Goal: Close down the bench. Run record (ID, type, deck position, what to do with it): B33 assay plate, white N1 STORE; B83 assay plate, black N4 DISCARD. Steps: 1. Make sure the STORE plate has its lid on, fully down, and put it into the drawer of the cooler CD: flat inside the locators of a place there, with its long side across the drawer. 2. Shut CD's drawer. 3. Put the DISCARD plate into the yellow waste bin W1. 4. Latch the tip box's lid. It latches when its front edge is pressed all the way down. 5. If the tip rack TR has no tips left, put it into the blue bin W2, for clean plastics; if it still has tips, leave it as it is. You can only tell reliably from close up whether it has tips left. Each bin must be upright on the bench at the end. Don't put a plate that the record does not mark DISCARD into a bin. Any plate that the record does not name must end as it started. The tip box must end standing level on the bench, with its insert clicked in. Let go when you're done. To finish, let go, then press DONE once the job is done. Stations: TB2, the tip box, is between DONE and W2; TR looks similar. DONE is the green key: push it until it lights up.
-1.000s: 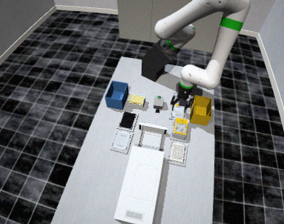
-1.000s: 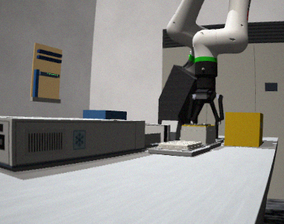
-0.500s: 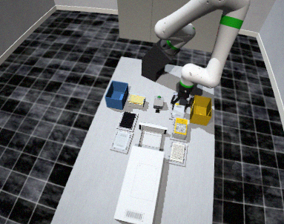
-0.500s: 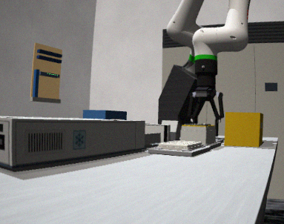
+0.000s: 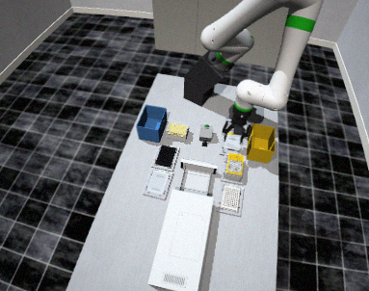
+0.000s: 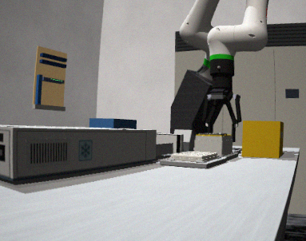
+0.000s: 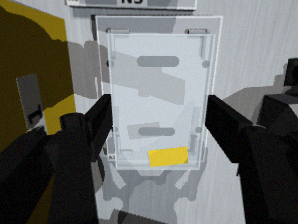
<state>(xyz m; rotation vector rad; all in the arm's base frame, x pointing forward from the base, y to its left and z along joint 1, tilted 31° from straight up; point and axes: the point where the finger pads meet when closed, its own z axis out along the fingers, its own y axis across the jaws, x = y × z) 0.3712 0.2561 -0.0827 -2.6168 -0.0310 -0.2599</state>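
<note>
The white plate is 34 cm ahead of my hand, 5 cm to the left of it and 5 cm below it. Also, from my hand: clear plate lid: 2 cm below; then yellow-topped tip holder: 16 cm ahead, 3 cm to the left, 2 cm below; then yellow bin W1: 16 cm to the left, 3 cm below, 2 cm behind.
</note>
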